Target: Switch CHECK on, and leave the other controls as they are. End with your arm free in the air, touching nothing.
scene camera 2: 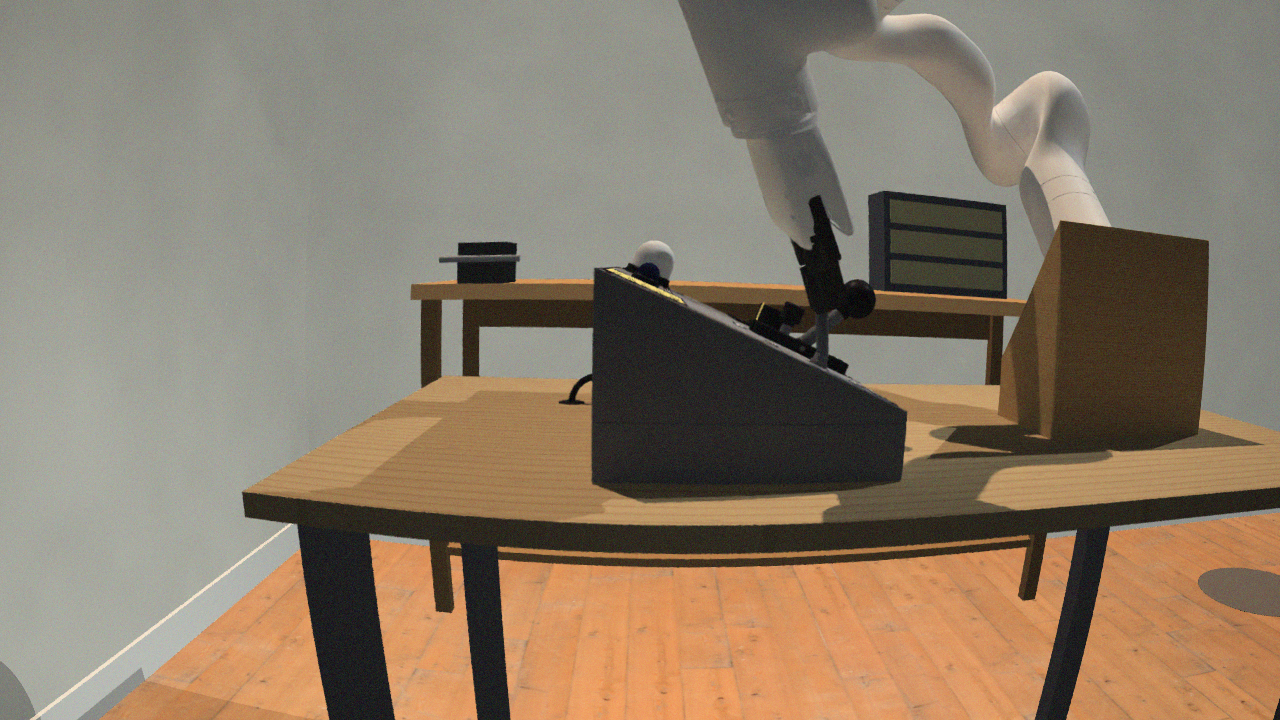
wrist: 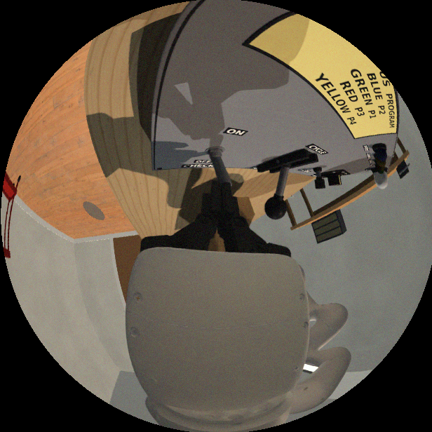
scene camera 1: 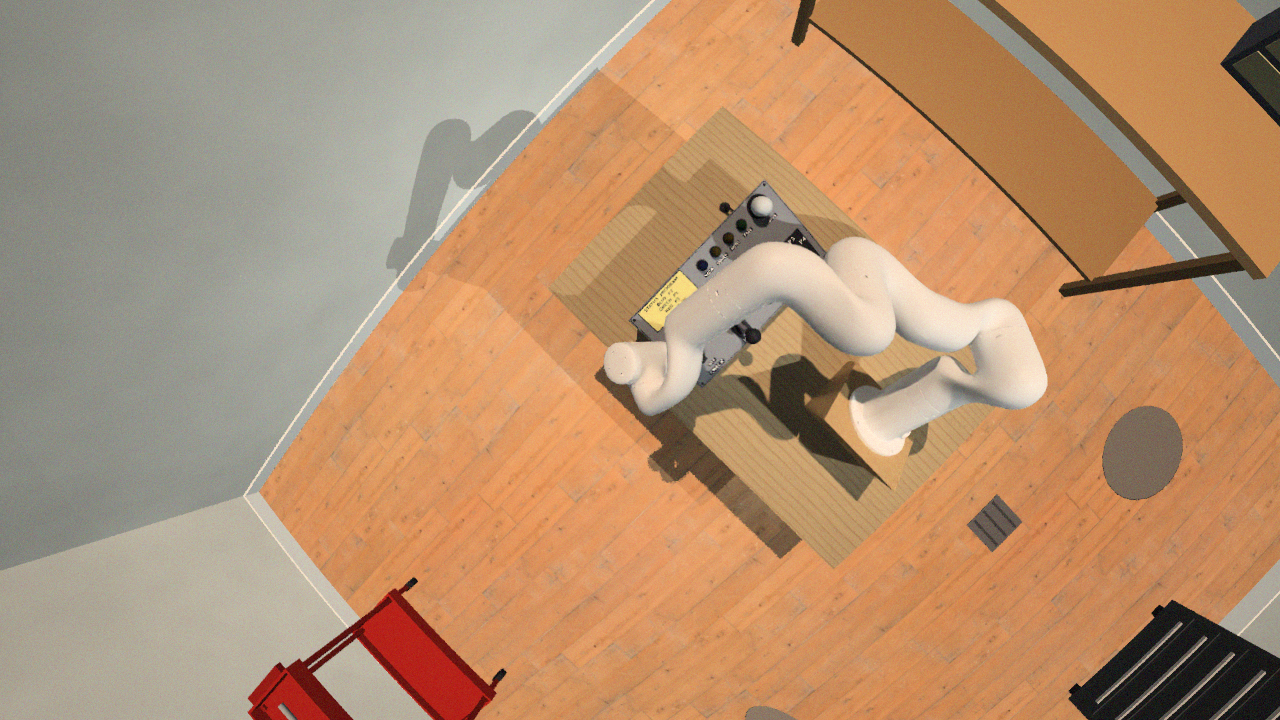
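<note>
The sloped grey control box (scene camera 2: 742,394) (wrist: 270,112) stands on the table. The CHECK toggle, a grey metal lever (scene camera 2: 821,342) (wrist: 220,166), rises between its ON label (wrist: 235,132) and its OFF and CHECK labels (wrist: 198,165), near the box's low edge. I cannot tell for sure which position it is in. My gripper (scene camera 2: 827,308) (wrist: 218,192) is shut and empty; its fingertips are at the lever's upper end and seem to touch it. In scene camera 1, my arm hides the gripper and this lever.
The CYCLE lever's black ball (scene camera 1: 752,335) (scene camera 2: 859,298) (wrist: 275,206) is close beside my fingers. A white dome (scene camera 1: 760,205) (scene camera 2: 654,257), several round knobs and a yellow card (scene camera 1: 666,300) sit higher on the box. A wooden pedestal (scene camera 2: 1127,331) stands under my arm's base.
</note>
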